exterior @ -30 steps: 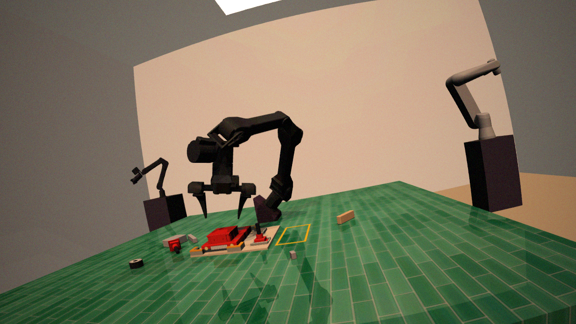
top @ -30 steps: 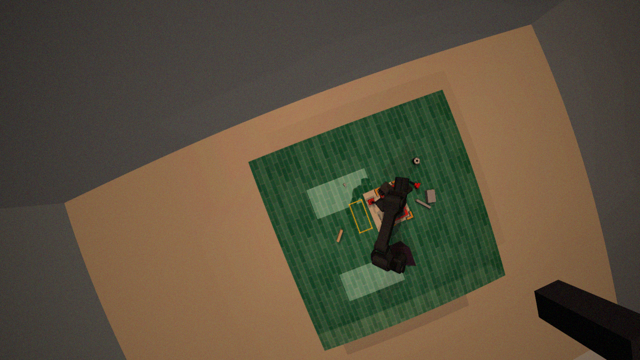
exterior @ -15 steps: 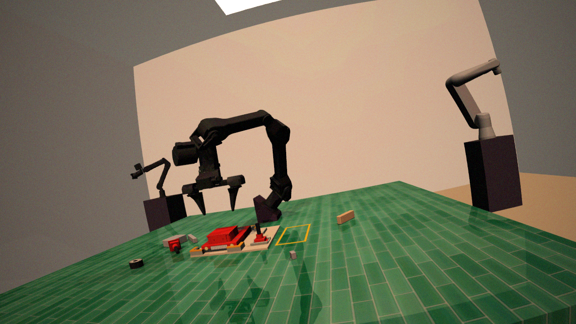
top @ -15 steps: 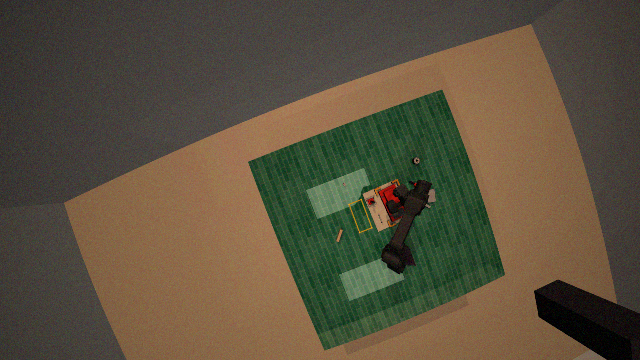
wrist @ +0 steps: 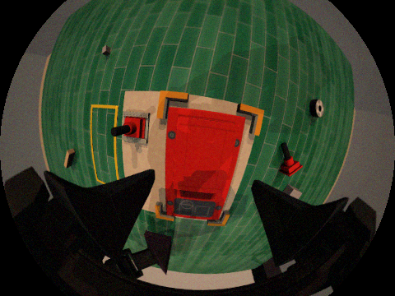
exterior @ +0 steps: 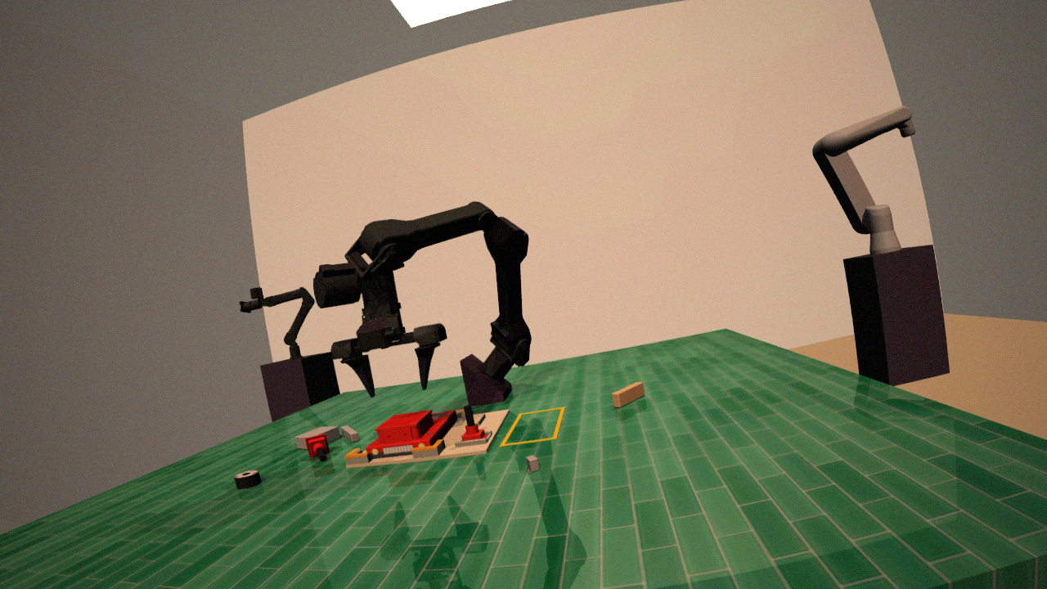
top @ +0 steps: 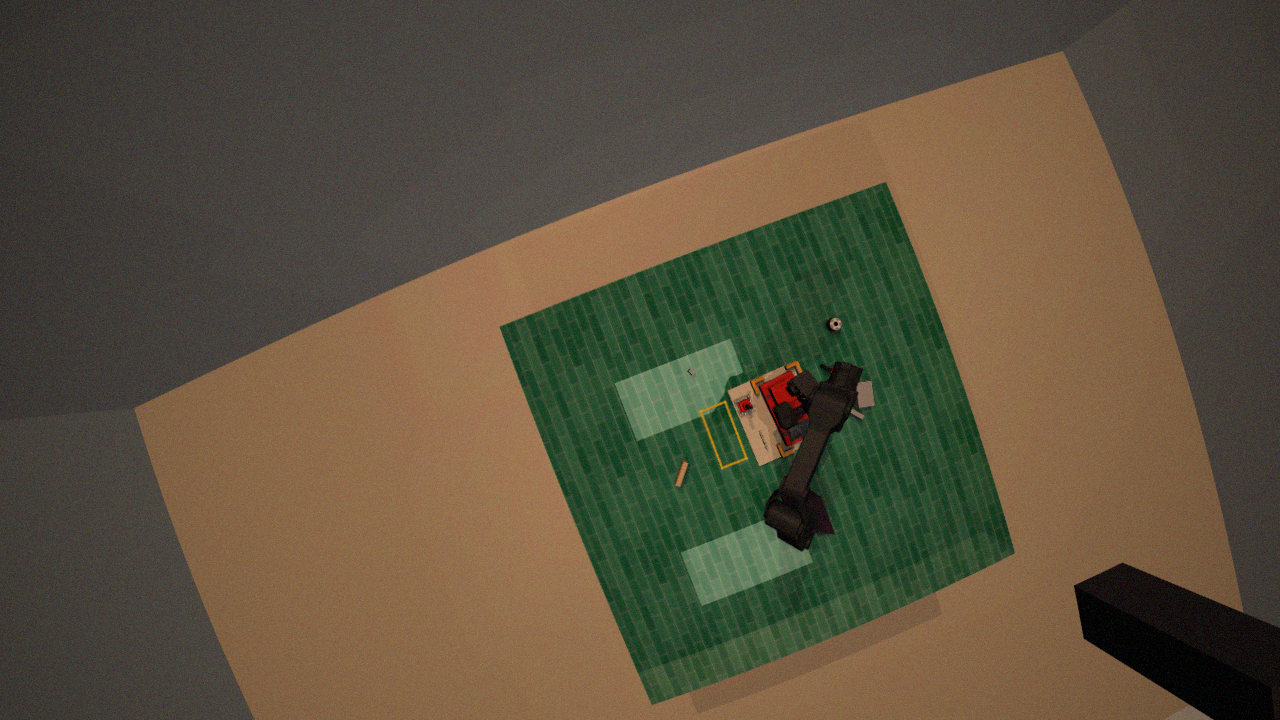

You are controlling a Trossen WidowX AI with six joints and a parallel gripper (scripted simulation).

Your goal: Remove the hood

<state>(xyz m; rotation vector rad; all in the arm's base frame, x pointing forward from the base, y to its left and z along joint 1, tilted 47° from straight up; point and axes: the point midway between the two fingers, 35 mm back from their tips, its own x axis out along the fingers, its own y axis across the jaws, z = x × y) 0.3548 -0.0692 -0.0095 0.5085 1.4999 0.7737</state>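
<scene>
Right now my gripper tip is 50 mm above the red hood. Round my gripper tip: black wheel (220 mm to the right, 160 mm ahead, 90 mm below); tan block (360 mm to the left, 120 mm behind, 80 mm below).
</scene>
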